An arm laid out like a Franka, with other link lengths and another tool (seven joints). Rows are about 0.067 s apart.
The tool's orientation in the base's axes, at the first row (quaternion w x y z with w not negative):
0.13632 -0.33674 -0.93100 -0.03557
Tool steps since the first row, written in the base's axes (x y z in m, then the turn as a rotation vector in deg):
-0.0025 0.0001 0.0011 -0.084 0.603 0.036
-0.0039 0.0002 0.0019 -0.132 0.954 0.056
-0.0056 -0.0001 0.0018 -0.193 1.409 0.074
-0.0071 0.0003 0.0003 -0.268 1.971 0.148
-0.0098 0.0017 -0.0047 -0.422 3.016 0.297
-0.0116 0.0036 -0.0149 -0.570 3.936 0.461
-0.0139 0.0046 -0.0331 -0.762 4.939 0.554
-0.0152 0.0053 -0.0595 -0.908 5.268 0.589
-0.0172 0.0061 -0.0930 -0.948 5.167 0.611
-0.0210 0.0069 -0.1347 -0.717 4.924 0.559
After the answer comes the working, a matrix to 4 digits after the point.
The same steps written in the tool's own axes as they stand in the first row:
0.0022 -0.0015 -0.0005 0.444 0.410 0.080
0.0035 -0.0024 -0.0009 0.702 0.650 0.127
0.0046 -0.0037 -0.0005 1.032 0.961 0.196
0.0055 -0.0043 0.0014 1.455 1.345 0.231
0.0070 -0.0048 0.0070 2.255 2.048 0.288
0.0066 -0.0042 0.0175 2.977 2.659 0.310
0.0039 -0.0045 0.0357 3.764 3.307 0.424
-0.0021 -0.0041 0.0615 4.084 3.467 0.476
-0.0094 -0.0039 0.0942 4.057 3.363 0.448
-0.0177 -0.0046 0.1353 3.723 3.324 0.406

The tool's axes in the first row as the columns of a matrix, in the base's axes (rounded; the answer above uses it unrounded):
-0.7360 0.6367 -0.2299
0.6173 0.7707 0.1580
0.2778 -0.0256 -0.9603

